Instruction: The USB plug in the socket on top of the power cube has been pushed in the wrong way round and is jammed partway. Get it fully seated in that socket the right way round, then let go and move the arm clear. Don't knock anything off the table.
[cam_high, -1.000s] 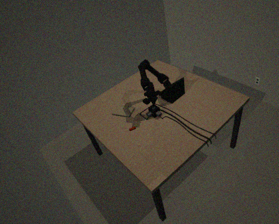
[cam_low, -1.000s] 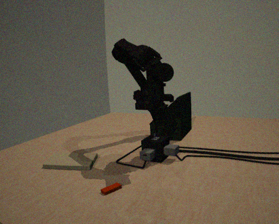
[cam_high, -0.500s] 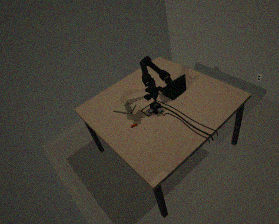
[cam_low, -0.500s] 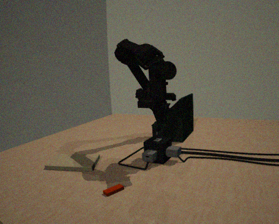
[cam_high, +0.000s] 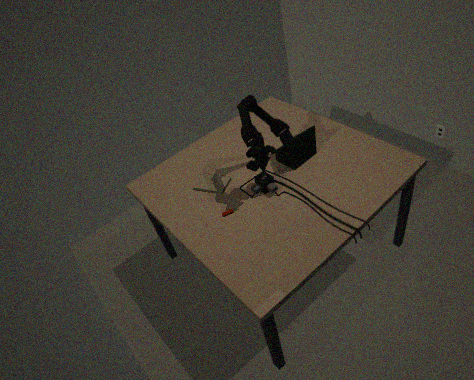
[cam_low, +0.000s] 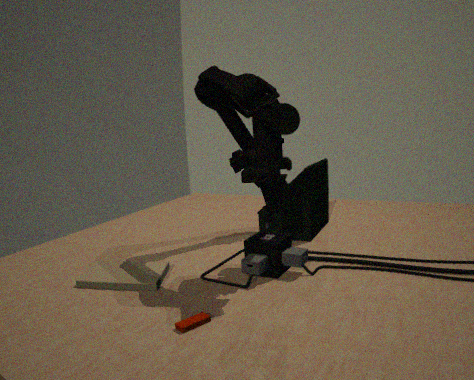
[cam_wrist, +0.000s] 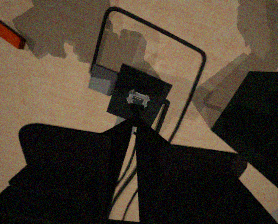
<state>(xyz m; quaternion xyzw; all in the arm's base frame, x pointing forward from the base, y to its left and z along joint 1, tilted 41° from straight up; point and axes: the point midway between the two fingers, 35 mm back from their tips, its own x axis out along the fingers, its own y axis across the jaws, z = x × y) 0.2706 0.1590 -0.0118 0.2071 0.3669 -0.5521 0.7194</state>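
The USB plug is 1 cm below my gripper tip. Round my gripper tip: orange block: 27 cm ahead, 13 cm below, 1 cm to the left.
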